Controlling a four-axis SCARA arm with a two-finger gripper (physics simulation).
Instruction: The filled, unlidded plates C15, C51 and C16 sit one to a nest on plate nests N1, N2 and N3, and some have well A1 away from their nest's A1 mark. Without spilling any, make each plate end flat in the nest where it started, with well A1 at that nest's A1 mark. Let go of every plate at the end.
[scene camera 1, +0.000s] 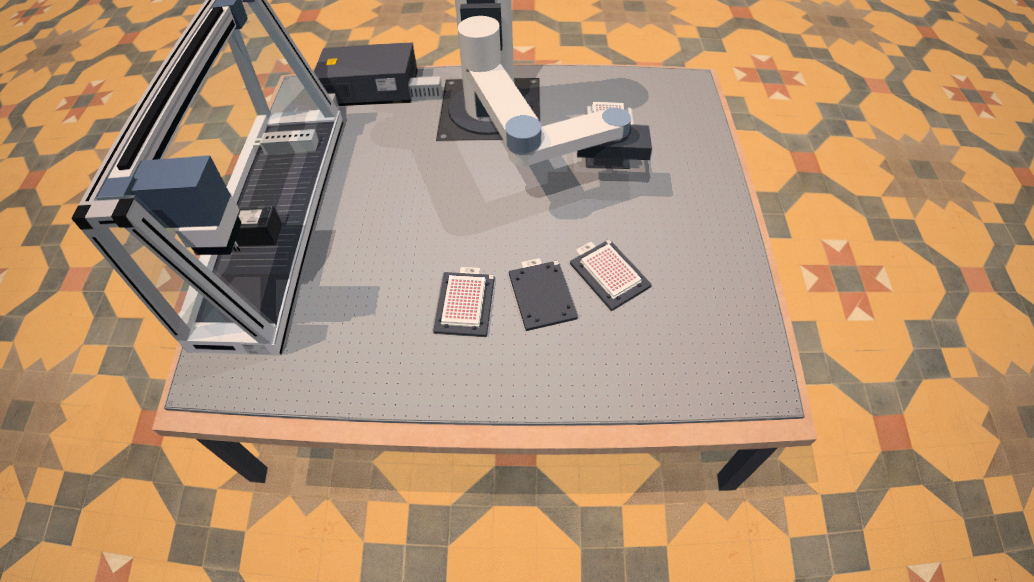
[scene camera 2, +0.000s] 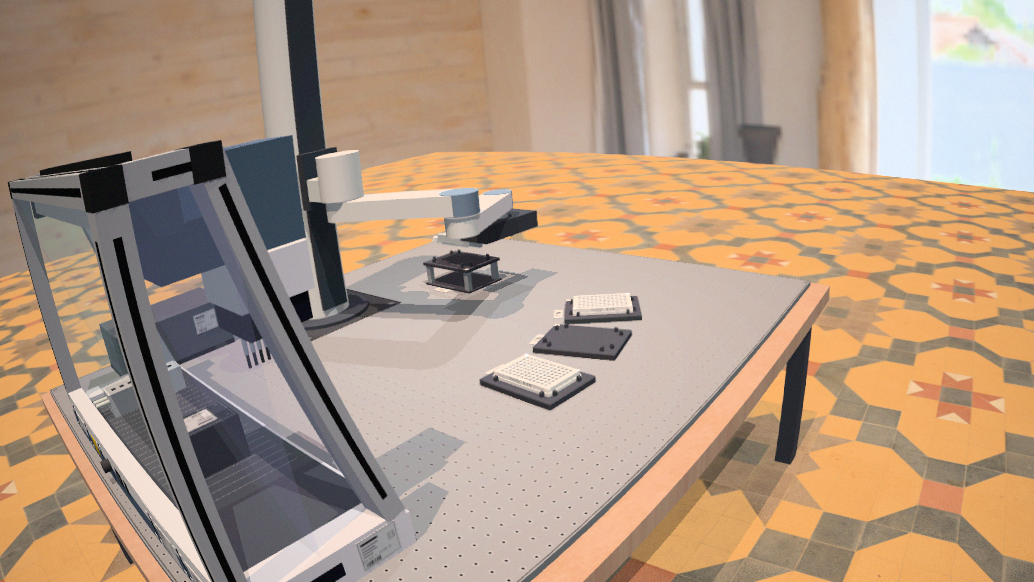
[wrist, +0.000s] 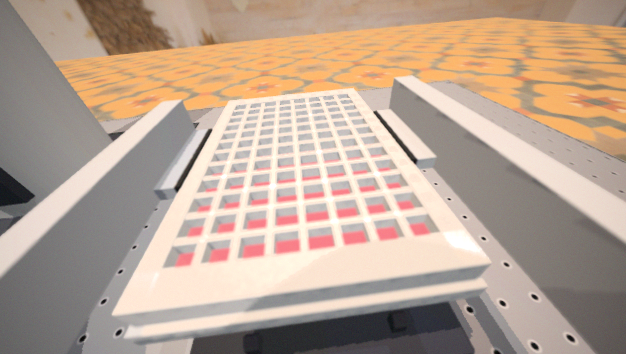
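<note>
My gripper (scene camera 1: 608, 112) (wrist: 292, 108) is shut on a filled white plate (scene camera 1: 607, 107) (wrist: 307, 165), which looks level in the wrist view, with pink liquid in its wells. The hand is at the back right, over the black raised stand (scene camera 2: 463, 260). A filled plate (scene camera 1: 463, 300) (scene camera 2: 536, 373) sits in the left nest (scene camera 1: 486, 310) (scene camera 2: 549, 401), and another plate (scene camera 1: 612, 269) (scene camera 2: 602, 303) sits in the right nest (scene camera 1: 615, 303) (scene camera 2: 607, 318). The middle nest (scene camera 1: 542, 294) (scene camera 2: 582, 341) is empty. Nest labels, plate names and well A1 are too small to read.
A framed machine (scene camera 1: 300, 253) (scene camera 2: 289, 375) stands along the left side of the table. A dark box (scene camera 1: 369, 72) stands at the back left beside the arm's column. In the wrist view, part of the stand (wrist: 320, 340) with its pegs shows below the held plate's near edge.
</note>
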